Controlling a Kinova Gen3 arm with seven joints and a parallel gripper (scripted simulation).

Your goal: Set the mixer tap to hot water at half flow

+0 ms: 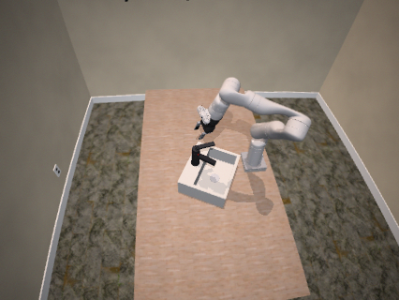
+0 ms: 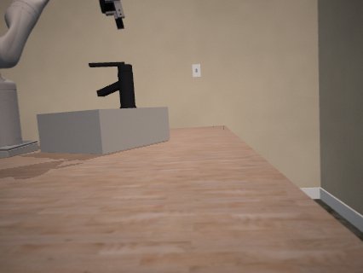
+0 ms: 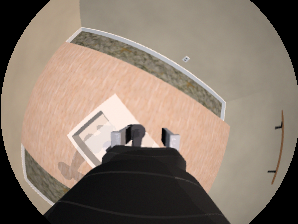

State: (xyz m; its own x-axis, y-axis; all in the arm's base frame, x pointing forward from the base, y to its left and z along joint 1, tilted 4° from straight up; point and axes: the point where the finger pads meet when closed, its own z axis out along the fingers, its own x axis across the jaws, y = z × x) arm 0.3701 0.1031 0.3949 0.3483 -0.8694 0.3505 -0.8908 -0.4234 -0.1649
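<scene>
Now: the lever 40 mm behind my hand, 30 mm to the right of it and 150 mm below it. Also, from my hand: white sink block: 100 mm behind, 30 mm to the left, 380 mm below; then black mixer tap: 20 mm behind, 20 mm to the right, 190 mm below.
</scene>
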